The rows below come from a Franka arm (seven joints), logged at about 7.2 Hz.
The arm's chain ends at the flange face. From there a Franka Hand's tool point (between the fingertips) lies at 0.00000 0.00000 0.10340 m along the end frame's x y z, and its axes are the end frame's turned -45 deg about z.
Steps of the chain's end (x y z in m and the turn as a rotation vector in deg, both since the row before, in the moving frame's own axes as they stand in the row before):
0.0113, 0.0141, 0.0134, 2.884, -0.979, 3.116
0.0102, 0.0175, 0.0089, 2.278, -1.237, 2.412
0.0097, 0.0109, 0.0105, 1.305, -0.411, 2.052
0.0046, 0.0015, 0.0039, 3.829, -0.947, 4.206
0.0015, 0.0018, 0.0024, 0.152, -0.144, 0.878
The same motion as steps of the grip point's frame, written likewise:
0.0006, 0.0131, 0.0133, 2.732, 1.347, 3.116
-0.0037, 0.0151, 0.0088, 2.485, 0.736, 2.412
0.0003, 0.0124, 0.0105, 1.213, 0.632, 2.052
0.0061, -0.0016, 0.0037, 3.377, 2.038, 4.206
-0.0002, 0.0020, 0.0024, 0.209, 0.006, 0.878

